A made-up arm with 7 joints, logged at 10 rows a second.
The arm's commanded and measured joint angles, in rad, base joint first. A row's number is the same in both.
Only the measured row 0 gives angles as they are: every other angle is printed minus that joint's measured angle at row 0.
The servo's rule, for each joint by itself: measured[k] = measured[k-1] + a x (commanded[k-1-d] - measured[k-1]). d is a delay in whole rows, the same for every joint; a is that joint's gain. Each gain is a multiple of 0.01, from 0.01 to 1. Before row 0 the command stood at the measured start. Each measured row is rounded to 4 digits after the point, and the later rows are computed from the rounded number. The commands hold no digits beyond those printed.
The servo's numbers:
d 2
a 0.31 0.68 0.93 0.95 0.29 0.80 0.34
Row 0, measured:
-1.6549, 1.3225, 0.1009, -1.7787, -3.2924, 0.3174, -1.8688
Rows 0 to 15, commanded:
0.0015, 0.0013, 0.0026, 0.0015, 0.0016, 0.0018, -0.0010
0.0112, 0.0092, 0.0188, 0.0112, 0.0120, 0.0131, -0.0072
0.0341, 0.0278, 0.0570, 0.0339, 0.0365, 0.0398, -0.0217
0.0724, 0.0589, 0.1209, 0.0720, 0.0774, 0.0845, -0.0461
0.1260, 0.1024, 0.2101, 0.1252, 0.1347, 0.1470, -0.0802
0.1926, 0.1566, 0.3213, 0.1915, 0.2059, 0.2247, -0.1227
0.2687, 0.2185, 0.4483, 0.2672, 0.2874, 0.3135, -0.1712
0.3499, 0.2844, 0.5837, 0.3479, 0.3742, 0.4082, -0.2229
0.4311, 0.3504, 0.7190, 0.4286, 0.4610, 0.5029, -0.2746
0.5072, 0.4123, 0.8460, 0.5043, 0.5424, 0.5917, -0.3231
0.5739, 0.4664, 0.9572, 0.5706, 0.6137, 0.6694, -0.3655
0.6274, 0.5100, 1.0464, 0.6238, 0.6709, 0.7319, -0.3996
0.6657, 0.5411, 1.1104, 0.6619, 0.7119, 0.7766, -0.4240
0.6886, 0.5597, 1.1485, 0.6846, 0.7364, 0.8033, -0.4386
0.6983, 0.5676, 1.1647, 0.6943, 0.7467, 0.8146, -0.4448
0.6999, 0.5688, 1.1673, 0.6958, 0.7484, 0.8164, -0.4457
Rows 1 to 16, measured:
0.0000, 0.0000, 0.0000, 0.0000, 0.0000, 0.0000, 0.0000
0.0000, 0.0000, 0.0000, 0.0000, 0.0000, 0.0000, 0.0000
0.0005, 0.0009, 0.0024, 0.0014, 0.0005, 0.0014, -0.0003
0.0038, 0.0065, 0.0177, 0.0107, 0.0038, 0.0108, -0.0026
0.0132, 0.0210, 0.0542, 0.0327, 0.0133, 0.0340, -0.0091
0.0316, 0.0468, 0.1162, 0.0700, 0.0319, 0.0744, -0.0217
0.0609, 0.0846, 0.2035, 0.1224, 0.0617, 0.1325, -0.0416
0.1017, 0.1336, 0.3131, 0.1880, 0.1035, 0.2063, -0.0692
0.1535, 0.1913, 0.4388, 0.2632, 0.1568, 0.2921, -0.1039
0.2144, 0.2546, 0.5736, 0.3437, 0.2198, 0.3850, -0.1444
0.2816, 0.3197, 0.7088, 0.4244, 0.2897, 0.4793, -0.1887
0.3515, 0.3827, 0.8364, 0.5003, 0.3630, 0.5692, -0.2344
0.4204, 0.4396, 0.9487, 0.5671, 0.4357, 0.6494, -0.2790
0.4846, 0.4875, 1.0396, 0.6210, 0.5039, 0.7154, -0.3200
0.5407, 0.5239, 1.1054, 0.6599, 0.5642, 0.7644, -0.3554
0.5865, 0.5482, 1.1455, 0.6834, 0.6141, 0.7955, -0.3837

